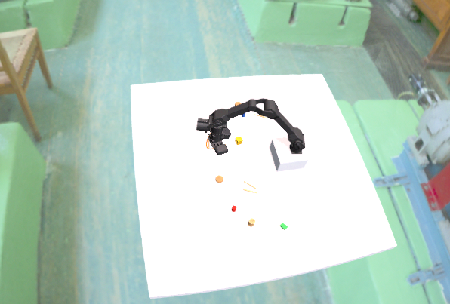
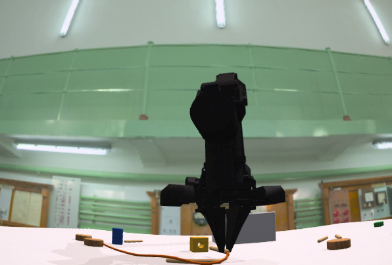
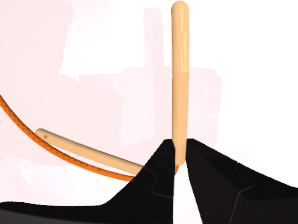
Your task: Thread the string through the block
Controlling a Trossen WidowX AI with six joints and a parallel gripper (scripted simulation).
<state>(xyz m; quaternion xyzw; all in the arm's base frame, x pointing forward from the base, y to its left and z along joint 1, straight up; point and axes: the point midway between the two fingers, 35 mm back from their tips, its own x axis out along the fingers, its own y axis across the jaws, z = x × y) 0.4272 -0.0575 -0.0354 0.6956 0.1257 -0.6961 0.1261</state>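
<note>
The yellow wooden block lies 140 mm behind my gripper tip and 50 mm to the right of it. From my gripper tip the other things lie so: blue block: 180 mm behind, 240 mm to the right, 10 mm above; then red piece: 70 mm behind, 360 mm to the left; then wooden cylinder: 150 mm behind, 440 mm to the left, 10 mm above.
</note>
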